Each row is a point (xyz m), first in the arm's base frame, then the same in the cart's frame.
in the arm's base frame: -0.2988 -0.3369 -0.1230
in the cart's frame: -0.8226 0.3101 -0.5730
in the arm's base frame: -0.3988 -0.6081 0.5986
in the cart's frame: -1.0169 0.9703 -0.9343
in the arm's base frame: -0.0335 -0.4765 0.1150
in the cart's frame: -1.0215 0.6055 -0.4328
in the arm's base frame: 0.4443 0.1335 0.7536
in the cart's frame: -0.5463 1.3668 0.0176
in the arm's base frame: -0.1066 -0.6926 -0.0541
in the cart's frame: -1.2150 0.4165 -0.5190
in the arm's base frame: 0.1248 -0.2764 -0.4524
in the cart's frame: -0.9045 0.1071 -0.0793
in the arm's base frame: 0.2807 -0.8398 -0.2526
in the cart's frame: -1.4783 0.3235 -0.1541
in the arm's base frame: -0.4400 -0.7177 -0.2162
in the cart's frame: -1.1499 0.1709 -0.7902
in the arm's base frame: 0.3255 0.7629 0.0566
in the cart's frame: 0.0551 0.6832 0.2766
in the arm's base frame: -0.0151 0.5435 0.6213
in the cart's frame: -0.0273 1.1300 -0.2493
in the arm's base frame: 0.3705 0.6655 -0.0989
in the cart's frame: -0.0587 0.5423 0.3302
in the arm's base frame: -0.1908 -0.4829 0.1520
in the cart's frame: -0.9799 0.5992 -0.5890
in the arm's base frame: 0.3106 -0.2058 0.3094
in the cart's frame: -0.8535 0.8927 -0.0881
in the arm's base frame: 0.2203 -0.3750 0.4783
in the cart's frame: -0.9805 1.0262 -0.2652
